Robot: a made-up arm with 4 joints. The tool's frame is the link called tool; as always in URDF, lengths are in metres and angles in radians. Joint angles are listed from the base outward.
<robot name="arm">
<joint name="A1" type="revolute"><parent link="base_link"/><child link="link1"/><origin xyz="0.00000 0.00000 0.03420" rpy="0.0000 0.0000 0.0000"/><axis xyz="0 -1 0"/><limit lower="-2.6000" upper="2.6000"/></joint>
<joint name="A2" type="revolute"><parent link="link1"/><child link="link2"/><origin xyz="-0.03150 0.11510 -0.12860" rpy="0.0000 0.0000 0.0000"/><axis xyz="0 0 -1"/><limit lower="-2.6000" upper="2.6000"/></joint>
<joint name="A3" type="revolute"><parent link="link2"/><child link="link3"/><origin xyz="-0.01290 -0.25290 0.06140" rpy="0.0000 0.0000 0.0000"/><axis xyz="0 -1 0"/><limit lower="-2.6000" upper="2.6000"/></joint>
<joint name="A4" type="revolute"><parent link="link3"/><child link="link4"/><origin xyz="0.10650 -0.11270 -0.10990" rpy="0.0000 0.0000 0.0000"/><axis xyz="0 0 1"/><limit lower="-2.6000" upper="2.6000"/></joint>
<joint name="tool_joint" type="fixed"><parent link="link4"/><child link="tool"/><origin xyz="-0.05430 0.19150 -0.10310" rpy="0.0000 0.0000 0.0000"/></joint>
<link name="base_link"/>
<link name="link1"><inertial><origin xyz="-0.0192 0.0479 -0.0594"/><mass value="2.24"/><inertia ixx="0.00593" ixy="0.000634" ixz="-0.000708" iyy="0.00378" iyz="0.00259" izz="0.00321"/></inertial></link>
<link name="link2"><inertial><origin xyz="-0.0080 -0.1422 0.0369"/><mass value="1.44"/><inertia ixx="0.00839" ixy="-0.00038" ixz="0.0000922" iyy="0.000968" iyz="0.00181" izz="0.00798"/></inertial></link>
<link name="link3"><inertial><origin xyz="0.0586 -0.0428 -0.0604"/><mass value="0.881"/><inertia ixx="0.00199" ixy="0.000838" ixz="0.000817" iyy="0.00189" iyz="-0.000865" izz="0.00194"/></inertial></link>
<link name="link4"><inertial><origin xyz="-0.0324 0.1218 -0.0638"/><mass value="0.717"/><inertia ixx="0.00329" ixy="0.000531" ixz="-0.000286" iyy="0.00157" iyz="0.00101" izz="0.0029"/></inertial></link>
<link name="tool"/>
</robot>
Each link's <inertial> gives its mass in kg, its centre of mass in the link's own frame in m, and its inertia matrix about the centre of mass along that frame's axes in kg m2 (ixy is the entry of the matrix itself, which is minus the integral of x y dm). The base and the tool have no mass. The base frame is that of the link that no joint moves.
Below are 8 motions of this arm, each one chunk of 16 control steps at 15 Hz.
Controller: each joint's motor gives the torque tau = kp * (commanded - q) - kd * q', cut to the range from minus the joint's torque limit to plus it. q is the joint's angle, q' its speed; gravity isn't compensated. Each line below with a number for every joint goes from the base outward.
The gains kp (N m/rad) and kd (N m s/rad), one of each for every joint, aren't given. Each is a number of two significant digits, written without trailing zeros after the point. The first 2 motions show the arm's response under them.
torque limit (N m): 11 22 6 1.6
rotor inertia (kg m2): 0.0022 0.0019 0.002 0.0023
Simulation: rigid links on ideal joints. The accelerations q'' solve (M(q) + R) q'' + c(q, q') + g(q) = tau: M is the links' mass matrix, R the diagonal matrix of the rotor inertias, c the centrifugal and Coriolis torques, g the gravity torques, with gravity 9.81 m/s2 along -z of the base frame. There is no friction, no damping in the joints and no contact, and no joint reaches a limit. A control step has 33 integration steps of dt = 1/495 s. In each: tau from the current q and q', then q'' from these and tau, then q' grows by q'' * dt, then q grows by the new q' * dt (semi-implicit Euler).
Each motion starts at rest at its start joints. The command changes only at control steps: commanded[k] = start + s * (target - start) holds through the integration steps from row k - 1 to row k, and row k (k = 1, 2, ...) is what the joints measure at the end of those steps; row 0 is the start. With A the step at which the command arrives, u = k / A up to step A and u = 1 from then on. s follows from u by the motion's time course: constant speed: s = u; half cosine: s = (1 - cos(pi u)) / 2; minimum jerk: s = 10 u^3 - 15 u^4 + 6 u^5; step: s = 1 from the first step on.
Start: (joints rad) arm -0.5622 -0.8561 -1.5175 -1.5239
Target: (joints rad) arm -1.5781 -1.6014 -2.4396 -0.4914
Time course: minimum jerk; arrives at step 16
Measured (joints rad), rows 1 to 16:
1: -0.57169 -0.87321 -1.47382 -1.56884
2: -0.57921 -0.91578 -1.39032 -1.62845
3: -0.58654 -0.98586 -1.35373 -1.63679
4: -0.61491 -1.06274 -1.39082 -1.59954
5: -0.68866 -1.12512 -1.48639 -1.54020
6: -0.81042 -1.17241 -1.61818 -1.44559
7: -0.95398 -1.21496 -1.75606 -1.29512
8: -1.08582 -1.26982 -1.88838 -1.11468
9: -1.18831 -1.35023 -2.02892 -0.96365
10: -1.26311 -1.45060 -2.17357 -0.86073
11: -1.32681 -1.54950 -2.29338 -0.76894
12: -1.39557 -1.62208 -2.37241 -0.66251
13: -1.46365 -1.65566 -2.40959 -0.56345
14: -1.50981 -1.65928 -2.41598 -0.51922
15: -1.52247 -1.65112 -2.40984 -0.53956
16: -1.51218 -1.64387 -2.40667 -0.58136
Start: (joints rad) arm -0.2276 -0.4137 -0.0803 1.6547
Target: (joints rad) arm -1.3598 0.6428 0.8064 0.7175
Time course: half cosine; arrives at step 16
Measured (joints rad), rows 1 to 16:
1: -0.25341 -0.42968 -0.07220 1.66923
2: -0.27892 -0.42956 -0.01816 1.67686
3: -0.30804 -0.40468 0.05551 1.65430
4: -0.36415 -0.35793 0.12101 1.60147
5: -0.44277 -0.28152 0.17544 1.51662
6: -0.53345 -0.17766 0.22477 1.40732
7: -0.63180 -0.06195 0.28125 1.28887
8: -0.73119 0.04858 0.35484 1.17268
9: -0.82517 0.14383 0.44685 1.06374
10: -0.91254 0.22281 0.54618 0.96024
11: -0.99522 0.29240 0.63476 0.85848
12: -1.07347 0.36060 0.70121 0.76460
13: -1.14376 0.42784 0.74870 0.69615
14: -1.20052 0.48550 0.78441 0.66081
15: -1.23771 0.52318 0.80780 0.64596
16: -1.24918 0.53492 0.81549 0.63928
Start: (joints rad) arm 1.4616 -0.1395 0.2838 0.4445
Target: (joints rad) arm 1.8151 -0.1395 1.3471 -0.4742
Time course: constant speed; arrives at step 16
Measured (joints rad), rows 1 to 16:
1: 1.40881 -0.08515 0.32733 0.41741
2: 1.38000 0.01662 0.29951 0.41306
3: 1.36326 0.07519 0.28512 0.49035
4: 1.37610 0.08505 0.32565 0.51773
5: 1.41925 0.06130 0.43805 0.43408
6: 1.47697 0.01465 0.58544 0.27362
7: 1.53118 -0.03153 0.73059 0.10777
8: 1.57054 -0.05039 0.84962 -0.01749
9: 1.59276 -0.03522 0.93528 -0.07790
10: 1.60233 -0.00250 0.98995 -0.08885
11: 1.61030 0.02381 1.03076 -0.08607
12: 1.62745 0.03005 1.08349 -0.10666
13: 1.65678 0.01744 1.16393 -0.17686
14: 1.69469 -0.00390 1.27029 -0.29372
15: 1.73500 -0.02059 1.38850 -0.42694
16: 1.77088 -0.02164 1.50178 -0.54146

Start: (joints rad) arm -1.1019 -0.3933 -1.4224 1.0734
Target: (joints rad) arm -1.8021 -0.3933 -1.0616 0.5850
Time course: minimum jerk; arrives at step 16
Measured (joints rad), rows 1 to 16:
1: -1.04678 -0.43010 -1.39420 1.06840
2: -1.01717 -0.52327 -1.28456 1.07988
3: -1.01739 -0.60021 -1.20090 1.12795
4: -1.05342 -0.62592 -1.20017 1.16114
5: -1.12359 -0.59635 -1.22878 1.13725
6: -1.21183 -0.54081 -1.22774 1.04264
7: -1.29821 -0.50096 -1.19978 0.90603
8: -1.37342 -0.49764 -1.15827 0.79512
9: -1.43778 -0.52191 -1.10006 0.75381
10: -1.49439 -0.55276 -1.04425 0.74624
11: -1.54780 -0.56979 -1.00492 0.72358
12: -1.59990 -0.56469 -0.98203 0.67386
13: -1.64538 -0.54495 -0.97618 0.61651
14: -1.67599 -0.52528 -0.98293 0.58301
15: -1.68794 -0.51727 -0.99240 0.58642
16: -1.68489 -0.52310 -0.99508 0.61030

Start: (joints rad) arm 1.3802 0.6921 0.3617 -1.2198
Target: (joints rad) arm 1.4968 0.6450 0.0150 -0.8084
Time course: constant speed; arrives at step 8
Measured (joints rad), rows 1 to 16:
1: 1.35211 0.73066 0.32262 -1.20420
2: 1.30980 0.80658 0.20494 -1.18254
3: 1.29070 0.85942 0.04610 -1.14822
4: 1.30133 0.86416 -0.07486 -1.05156
5: 1.33385 0.83291 -0.10079 -0.89793
6: 1.37016 0.78520 -0.06076 -0.79178
7: 1.39551 0.74515 -0.03105 -0.79592
8: 1.41054 0.73176 -0.04102 -0.82609
9: 1.40904 0.74275 -0.07647 -0.81342
10: 1.38968 0.76389 -0.11663 -0.77194
11: 1.36844 0.78279 -0.14660 -0.73207
12: 1.35965 0.79106 -0.15548 -0.71198
13: 1.36613 0.78593 -0.14332 -0.71839
14: 1.38107 0.77230 -0.11874 -0.74564
15: 1.39386 0.75873 -0.09310 -0.77621
16: 1.39742 0.75212 -0.07771 -0.79307

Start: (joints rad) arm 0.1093 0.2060 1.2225 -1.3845
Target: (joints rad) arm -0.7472 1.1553 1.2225 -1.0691
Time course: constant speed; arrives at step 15
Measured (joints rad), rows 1 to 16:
1: 0.09612 0.24717 1.14685 -1.33569
2: 0.01795 0.31960 1.01170 -1.26803
3: -0.04937 0.39105 0.89495 -1.20558
4: -0.08394 0.45631 0.87865 -1.14722
5: -0.11641 0.51323 0.96441 -1.12816
6: -0.15765 0.56693 1.06676 -1.16405
7: -0.20393 0.62969 1.10872 -1.19836
8: -0.25116 0.69831 1.07824 -1.17721
9: -0.29627 0.75637 1.01737 -1.10776
10: -0.33789 0.80089 0.97686 -1.02920
11: -0.38050 0.84516 0.97828 -0.97971
12: -0.43039 0.90144 1.00677 -0.97434
13: -0.48655 0.97081 1.03758 -0.98861
14: -0.54242 1.04491 1.05844 -0.98527
15: -0.59437 1.11372 1.06718 -0.95351
16: -0.61303 1.14823 1.09182 -0.92396

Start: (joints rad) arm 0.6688 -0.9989 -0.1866 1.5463
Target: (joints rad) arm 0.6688 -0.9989 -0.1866 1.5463
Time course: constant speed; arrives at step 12
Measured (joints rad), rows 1 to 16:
1: 0.60160 -0.99267 -0.17684 1.55971
2: 0.48306 -0.98088 -0.19582 1.53179
3: 0.42007 -0.94893 -0.23361 1.44248
4: 0.44596 -0.90531 -0.27148 1.37617
5: 0.50415 -0.88690 -0.28306 1.40845
6: 0.53214 -0.90992 -0.25655 1.49229
7: 0.52942 -0.95338 -0.21181 1.53641
8: 0.51855 -0.98785 -0.17942 1.52080
9: 0.51098 -0.99512 -0.17864 1.48579
10: 0.50742 -0.97527 -0.20329 1.46858
11: 0.50511 -0.94480 -0.23473 1.47065
12: 0.50205 -0.92263 -0.25384 1.47202
13: 0.49932 -0.91828 -0.25270 1.46440
14: 0.50004 -0.92951 -0.23778 1.45903
15: 0.50532 -0.94681 -0.22070 1.46625
16: 0.51232 -0.96041 -0.20973 1.48147

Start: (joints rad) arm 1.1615 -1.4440 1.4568 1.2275
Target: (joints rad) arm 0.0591 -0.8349 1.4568 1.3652
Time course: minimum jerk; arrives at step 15
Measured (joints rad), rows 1 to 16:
1: 1.10392 -1.44402 1.48882 1.17362
2: 1.01300 -1.44140 1.42742 1.06988
3: 0.91299 -1.43664 1.34487 1.06878
4: 0.81453 -1.40942 1.32288 1.13963
5: 0.72980 -1.34558 1.33915 1.17778
6: 0.64138 -1.25504 1.37381 1.19188
7: 0.53000 -1.15749 1.39484 1.22890
8: 0.39121 -1.06830 1.37552 1.29672
9: 0.23631 -0.99449 1.32139 1.36062
10: 0.08940 -0.93535 1.26333 1.37655
11: -0.02244 -0.88725 1.23121 1.34558
12: -0.08138 -0.85036 1.23622 1.31877
13: -0.08880 -0.82909 1.27036 1.33332
14: -0.06573 -0.82491 1.31327 1.37195
15: -0.03946 -0.83225 1.34630 1.39391
16: -0.02955 -0.84213 1.35918 1.38480

